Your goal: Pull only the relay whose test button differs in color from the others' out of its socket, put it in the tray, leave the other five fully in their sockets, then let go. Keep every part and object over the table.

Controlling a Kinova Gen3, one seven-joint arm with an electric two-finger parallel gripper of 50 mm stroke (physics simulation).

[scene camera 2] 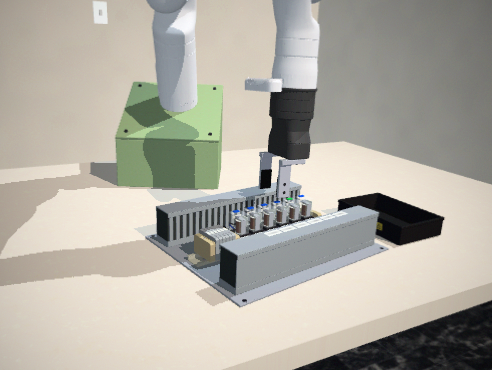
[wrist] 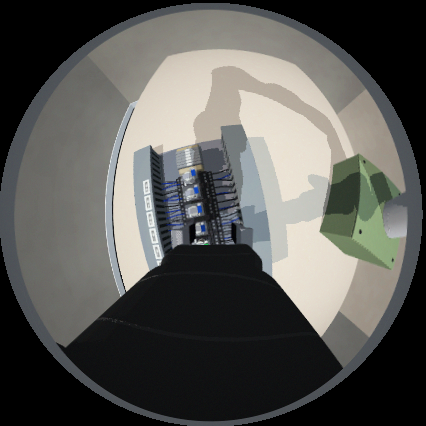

Note:
I see my gripper [scene camera 2: 273, 192] and a grey plate [wrist: 213, 159].
My gripper shows as well in the wrist view [wrist: 212, 229].

